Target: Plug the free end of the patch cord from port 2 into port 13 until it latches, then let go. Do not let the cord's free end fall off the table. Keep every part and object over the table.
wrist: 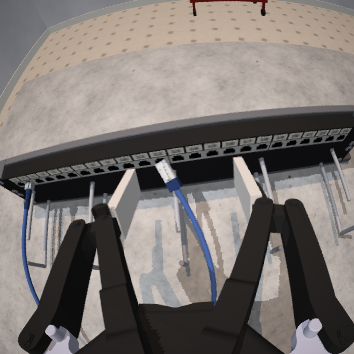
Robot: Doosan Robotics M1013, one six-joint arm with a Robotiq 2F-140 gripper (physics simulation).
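Frame: origin at the arm's base, x ahead, y left, z up, level; millimetres.
Where they show: gripper, fingertip midpoint: (184, 176).
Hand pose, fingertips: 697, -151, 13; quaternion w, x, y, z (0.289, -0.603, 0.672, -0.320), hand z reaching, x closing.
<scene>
Each offset is from my fingertips to the centre of the thing, as dx, dy, dz. "*": to the spot under its first point. Level surfaces: height alone.
The patch panel @(+39, +12, +1) (165, 135) runs across the wrist view with its row of ports facing me. One end of the blue patch cord @(* -33, +200, -14) (25, 240) sits in a port near the panel's left end. The cord's free end, a clear plug @(+14, +18, -18) (166, 171) with a dark blue boot, is near the middle of the port row. Its tip points up-left at the row and its clear body shows in front of the panel, at a slant. I cannot tell whether the tip touches a port. My gripper (184, 176) is open, with its pale finger pads well apart on both sides of the plug, not touching it.
Grey metal rods (92, 195) (265, 175) stick out below the port row on both sides. The grey table top @(dz -91) (165, 75) extends behind the panel. A red cart (228, 1) stands on the tiled floor beyond.
</scene>
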